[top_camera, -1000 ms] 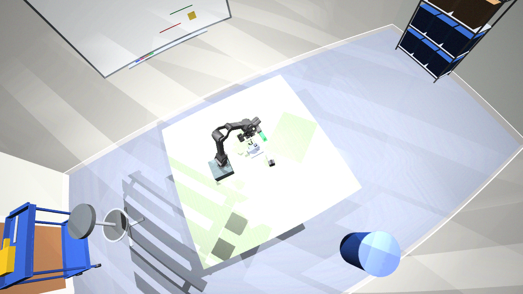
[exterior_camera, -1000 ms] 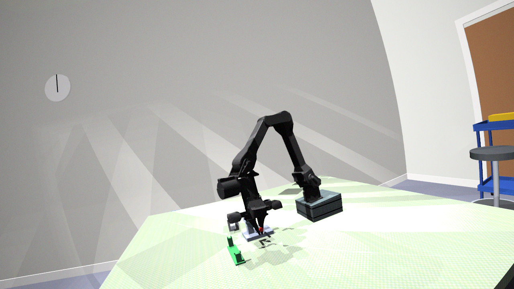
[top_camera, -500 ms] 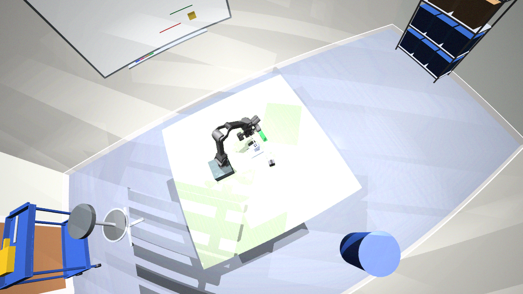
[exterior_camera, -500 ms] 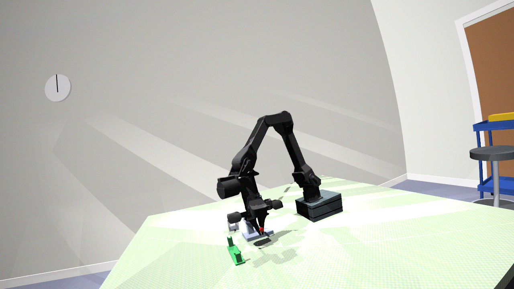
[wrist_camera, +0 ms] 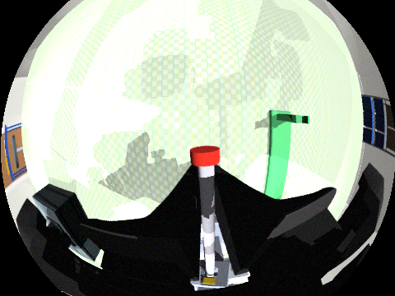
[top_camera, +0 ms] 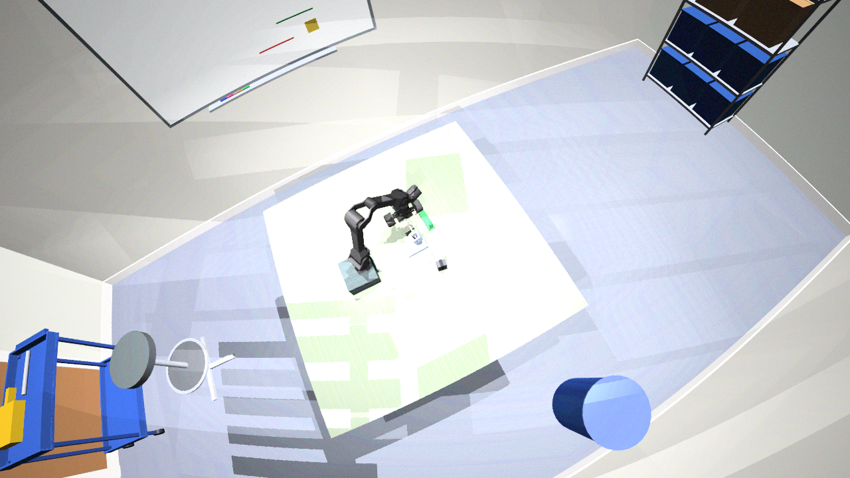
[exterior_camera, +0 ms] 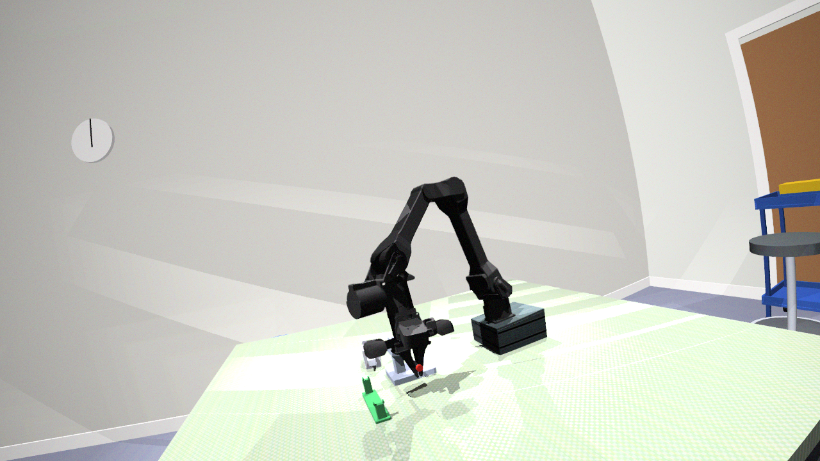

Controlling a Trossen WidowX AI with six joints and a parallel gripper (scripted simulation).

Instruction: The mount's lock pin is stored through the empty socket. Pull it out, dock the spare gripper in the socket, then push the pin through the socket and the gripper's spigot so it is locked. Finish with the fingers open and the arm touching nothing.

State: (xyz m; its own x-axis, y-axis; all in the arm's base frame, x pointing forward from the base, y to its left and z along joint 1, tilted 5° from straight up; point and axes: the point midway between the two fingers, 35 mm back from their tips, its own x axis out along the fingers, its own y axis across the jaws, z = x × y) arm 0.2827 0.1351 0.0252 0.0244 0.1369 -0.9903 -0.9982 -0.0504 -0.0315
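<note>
My gripper tip is 10 cm short of the green rest, 2 cm to the left of it and 3 cm above it. From my gripper tip the other things lie so: spare gripper: 6 cm ahead, 26 cm to the right, 3 cm below; grey mount: 13 cm to the right.
</note>
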